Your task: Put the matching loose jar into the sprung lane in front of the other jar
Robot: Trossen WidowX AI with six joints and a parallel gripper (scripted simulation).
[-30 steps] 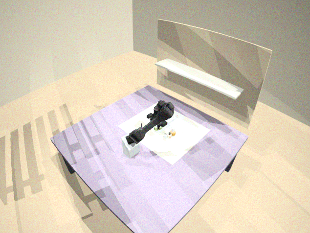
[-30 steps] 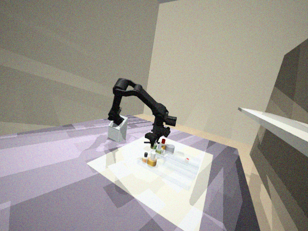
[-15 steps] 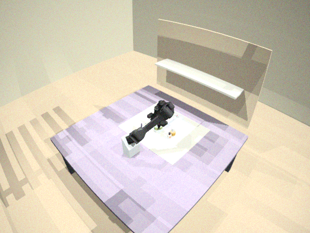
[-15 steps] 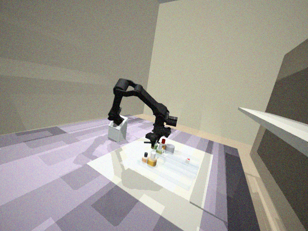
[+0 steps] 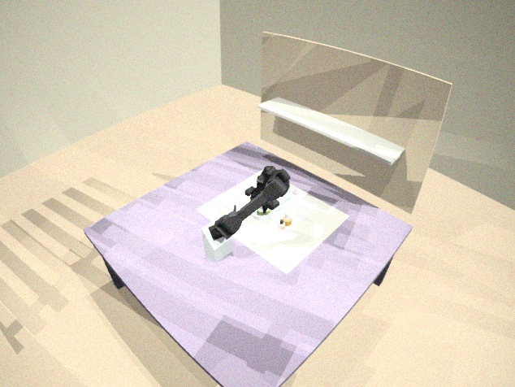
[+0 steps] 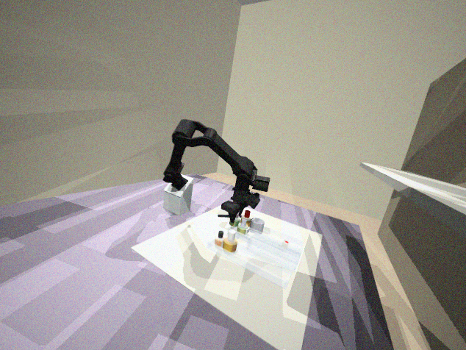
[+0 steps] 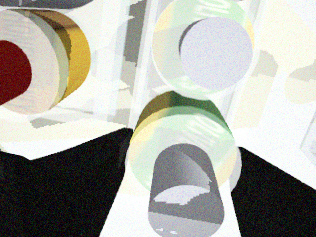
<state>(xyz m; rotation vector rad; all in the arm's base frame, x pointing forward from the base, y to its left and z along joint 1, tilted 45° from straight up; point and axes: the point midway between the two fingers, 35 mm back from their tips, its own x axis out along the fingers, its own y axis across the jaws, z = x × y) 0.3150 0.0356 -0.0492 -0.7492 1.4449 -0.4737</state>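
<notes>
My gripper tip is 60 mm short of the grey cylinder, 90 mm to the right of it and 20 mm above it. Round my gripper tip: wall shelf: 520 mm ahead, 50 mm to the left, 310 mm above; then clear lane rack: 170 mm ahead, 30 mm below.
</notes>
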